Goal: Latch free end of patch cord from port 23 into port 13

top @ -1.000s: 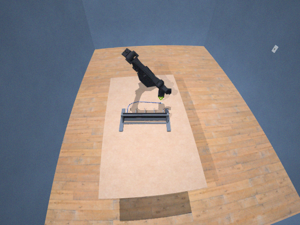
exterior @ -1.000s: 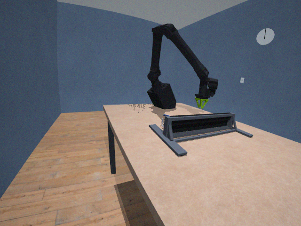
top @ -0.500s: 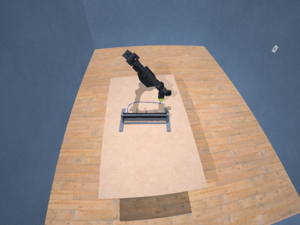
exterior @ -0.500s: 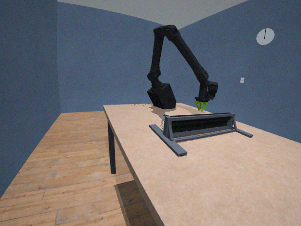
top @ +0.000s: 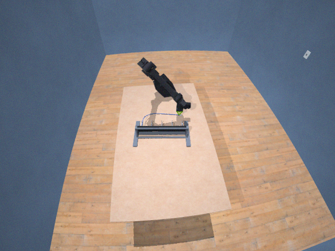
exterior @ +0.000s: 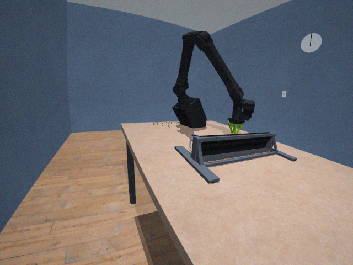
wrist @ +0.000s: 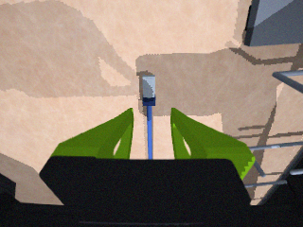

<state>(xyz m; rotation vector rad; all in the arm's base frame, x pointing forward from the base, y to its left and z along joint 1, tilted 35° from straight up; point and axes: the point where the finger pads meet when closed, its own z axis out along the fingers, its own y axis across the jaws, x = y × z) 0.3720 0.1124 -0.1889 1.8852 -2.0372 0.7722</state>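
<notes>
Now: hand 3 cm above the plug and 2 cm to the right of it.
</notes>
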